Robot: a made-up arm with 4 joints.
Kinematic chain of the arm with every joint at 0, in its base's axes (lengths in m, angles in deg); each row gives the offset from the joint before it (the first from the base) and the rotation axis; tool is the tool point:
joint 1: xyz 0 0 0.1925 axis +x
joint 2: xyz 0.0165 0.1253 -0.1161 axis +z
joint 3: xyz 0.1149 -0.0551 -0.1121 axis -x
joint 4: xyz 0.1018 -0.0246 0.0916 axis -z
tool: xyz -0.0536 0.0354 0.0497
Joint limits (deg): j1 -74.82..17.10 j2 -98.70..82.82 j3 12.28..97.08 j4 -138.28..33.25
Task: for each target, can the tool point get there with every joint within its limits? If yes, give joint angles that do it. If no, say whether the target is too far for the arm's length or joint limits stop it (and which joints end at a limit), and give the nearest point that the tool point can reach.
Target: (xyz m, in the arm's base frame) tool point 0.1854 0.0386 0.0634
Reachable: yes | joints -39.05 2.04 38.30 -74.55
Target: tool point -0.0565 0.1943 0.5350
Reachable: no: joint limits stop it (at a limit: joint 1, joint 2) | nearest point 0.0495 0.3290 0.2212 | short by 0.358 m
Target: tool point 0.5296 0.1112 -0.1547
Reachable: no: too far | nearest point 0.2572 0.0781 -0.0514 | short by 0.293 m
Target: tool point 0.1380 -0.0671 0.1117
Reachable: yes | joints -34.52 -62.54 66.80 -83.66
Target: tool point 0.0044 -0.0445 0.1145
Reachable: yes | joints 7.67 -74.06 23.63 -76.26
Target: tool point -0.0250 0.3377 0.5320
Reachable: no: joint limits stop it (at a limit: joint 1, joint 2, joint 4) | nearest point 0.0539 0.3602 0.2309 | short by 0.312 m
